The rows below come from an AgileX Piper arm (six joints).
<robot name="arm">
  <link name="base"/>
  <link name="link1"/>
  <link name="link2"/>
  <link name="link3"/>
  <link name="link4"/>
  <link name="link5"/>
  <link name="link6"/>
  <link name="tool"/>
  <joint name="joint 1" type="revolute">
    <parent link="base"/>
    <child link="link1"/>
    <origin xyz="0 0 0.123"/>
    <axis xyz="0 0 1"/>
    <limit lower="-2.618" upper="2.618"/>
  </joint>
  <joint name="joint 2" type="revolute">
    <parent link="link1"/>
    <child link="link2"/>
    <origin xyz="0 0 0" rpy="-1.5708 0 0"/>
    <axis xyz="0 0 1"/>
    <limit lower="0" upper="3.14"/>
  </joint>
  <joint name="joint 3" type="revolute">
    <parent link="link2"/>
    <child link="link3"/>
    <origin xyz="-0.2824 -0.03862 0"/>
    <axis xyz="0 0 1"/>
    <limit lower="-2.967" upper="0"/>
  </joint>
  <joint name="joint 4" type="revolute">
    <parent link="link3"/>
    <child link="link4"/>
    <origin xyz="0.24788 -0.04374 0" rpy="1.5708 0 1.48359"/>
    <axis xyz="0 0 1"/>
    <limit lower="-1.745" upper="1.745"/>
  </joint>
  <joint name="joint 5" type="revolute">
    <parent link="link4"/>
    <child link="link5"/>
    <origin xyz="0 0 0" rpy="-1.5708 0 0"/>
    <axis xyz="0 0 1"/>
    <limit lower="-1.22" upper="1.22"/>
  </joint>
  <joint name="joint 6" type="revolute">
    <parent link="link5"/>
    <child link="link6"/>
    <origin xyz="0 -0.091 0" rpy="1.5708 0 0"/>
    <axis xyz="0 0 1"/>
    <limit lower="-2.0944" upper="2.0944"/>
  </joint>
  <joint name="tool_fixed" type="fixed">
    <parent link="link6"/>
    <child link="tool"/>
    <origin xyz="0 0 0"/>
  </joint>
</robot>
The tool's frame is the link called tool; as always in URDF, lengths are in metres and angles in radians.
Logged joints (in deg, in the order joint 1, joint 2, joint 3, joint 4, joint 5, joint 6), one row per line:
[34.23 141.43 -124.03 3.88 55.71 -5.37]
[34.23 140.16 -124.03 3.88 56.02 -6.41]
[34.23 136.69 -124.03 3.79 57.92 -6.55]
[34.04 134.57 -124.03 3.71 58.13 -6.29]
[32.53 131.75 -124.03 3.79 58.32 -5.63]
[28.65 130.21 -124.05 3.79 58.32 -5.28]
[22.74 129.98 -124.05 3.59 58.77 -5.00]
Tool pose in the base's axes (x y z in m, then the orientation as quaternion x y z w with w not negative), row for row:
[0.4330 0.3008 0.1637 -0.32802 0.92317 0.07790 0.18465]
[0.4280 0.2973 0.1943 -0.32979 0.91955 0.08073 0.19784]
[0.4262 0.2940 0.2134 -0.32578 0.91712 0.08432 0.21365]
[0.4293 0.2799 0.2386 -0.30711 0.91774 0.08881 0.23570]
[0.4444 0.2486 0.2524 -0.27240 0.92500 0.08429 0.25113]
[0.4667 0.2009 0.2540 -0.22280 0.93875 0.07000 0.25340]
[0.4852 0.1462 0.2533 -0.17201 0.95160 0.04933 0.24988]
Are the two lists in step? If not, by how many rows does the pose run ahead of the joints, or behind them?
The pose runs 1 row ahead of the joints: the pose in row i belongs to the joints in row i + 1.
